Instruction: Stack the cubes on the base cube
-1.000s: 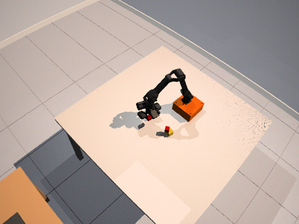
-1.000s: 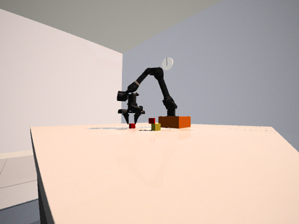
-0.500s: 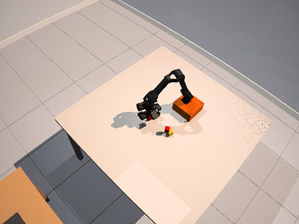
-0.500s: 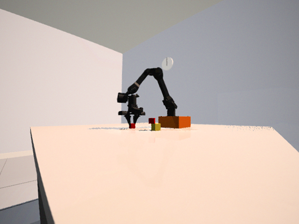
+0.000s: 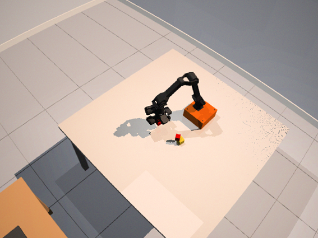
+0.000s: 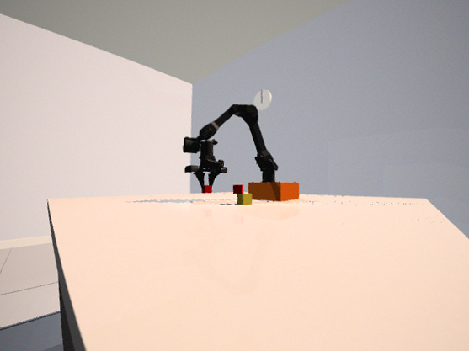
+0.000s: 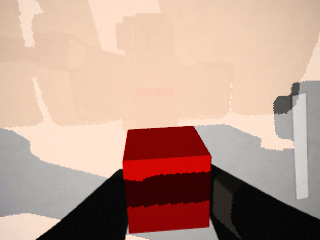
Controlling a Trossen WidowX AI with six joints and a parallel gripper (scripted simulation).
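The yellow base cube lies 20 cm to the left of my gripper tip, 4 cm behind it and 3 cm below it.
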